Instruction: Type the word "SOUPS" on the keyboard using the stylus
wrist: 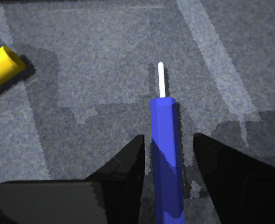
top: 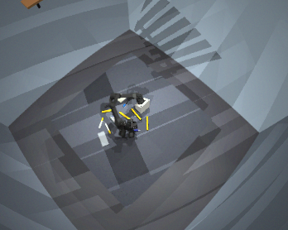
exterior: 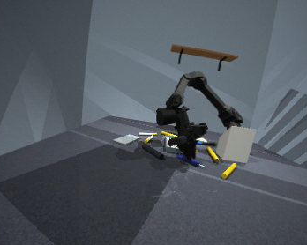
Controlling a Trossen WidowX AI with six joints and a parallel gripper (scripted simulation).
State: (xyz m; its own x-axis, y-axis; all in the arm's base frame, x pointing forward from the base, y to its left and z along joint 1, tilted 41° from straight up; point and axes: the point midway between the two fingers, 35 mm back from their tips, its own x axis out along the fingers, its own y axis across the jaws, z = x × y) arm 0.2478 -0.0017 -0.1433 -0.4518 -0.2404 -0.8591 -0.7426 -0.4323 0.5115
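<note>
Right now my gripper tip is 10 mm to the right of the blue stylus, 10 mm past it and 10 mm above it. From my gripper tip the other things lie so: grey stylus tip: 30 mm to the left, 30 mm behind, 10 mm below; yellow stick: 180 mm to the right, 60 mm behind, 10 mm below; dark cylinder: 160 mm ahead, 60 mm to the right.
</note>
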